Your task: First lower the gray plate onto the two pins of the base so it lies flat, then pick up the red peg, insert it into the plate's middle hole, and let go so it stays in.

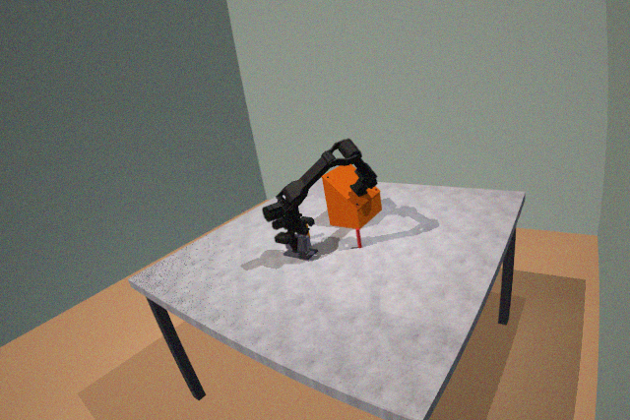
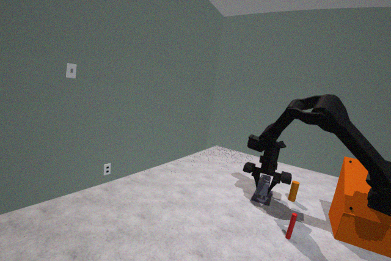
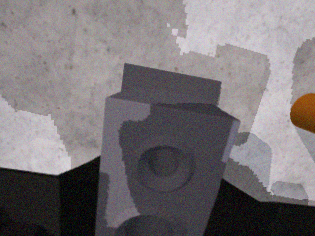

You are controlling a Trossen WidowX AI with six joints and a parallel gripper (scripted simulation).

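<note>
My gripper tip is now 10 mm above the gray base. Round my gripper tip: red peg 180 mm to the left, 150 mm behind, 20 mm above; short orange peg 110 mm behind, 70 mm to the right, 20 mm above; gray plate 40 mm above.
</note>
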